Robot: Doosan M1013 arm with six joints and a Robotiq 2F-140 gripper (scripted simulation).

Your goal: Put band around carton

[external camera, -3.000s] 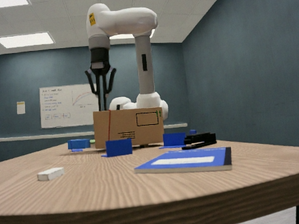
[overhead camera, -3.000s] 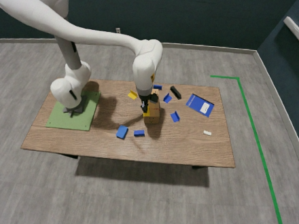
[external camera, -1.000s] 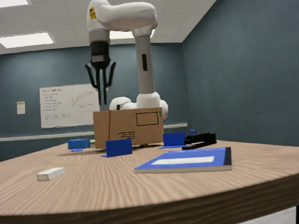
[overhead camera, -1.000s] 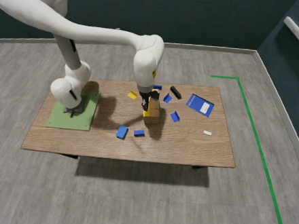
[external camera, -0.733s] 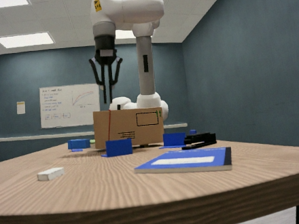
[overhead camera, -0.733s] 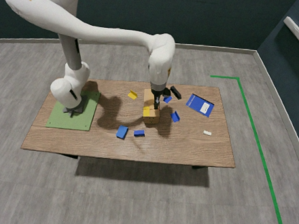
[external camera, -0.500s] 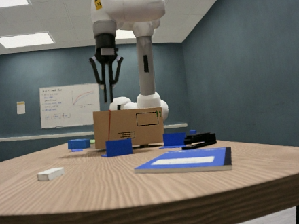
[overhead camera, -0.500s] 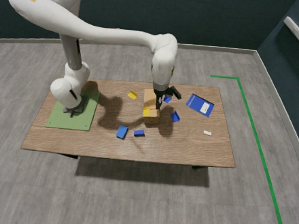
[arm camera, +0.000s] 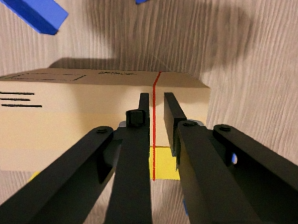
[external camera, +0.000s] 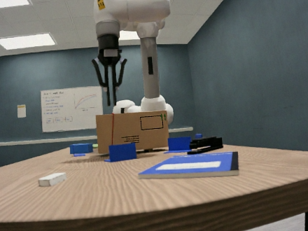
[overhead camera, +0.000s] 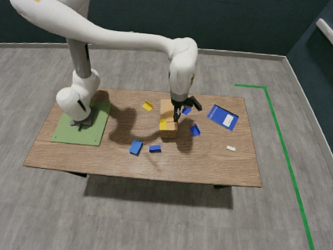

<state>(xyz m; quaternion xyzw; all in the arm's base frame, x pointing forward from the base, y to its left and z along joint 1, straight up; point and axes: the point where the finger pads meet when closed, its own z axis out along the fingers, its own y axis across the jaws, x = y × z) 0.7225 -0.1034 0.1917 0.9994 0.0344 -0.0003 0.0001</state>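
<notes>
Now: hand 130 mm above the brown carton, 60 mm to the right of it and 50 mm past it. Also, from my hand: white eraser (410 mm ahead, 200 mm below, 130 mm to the right).
</notes>
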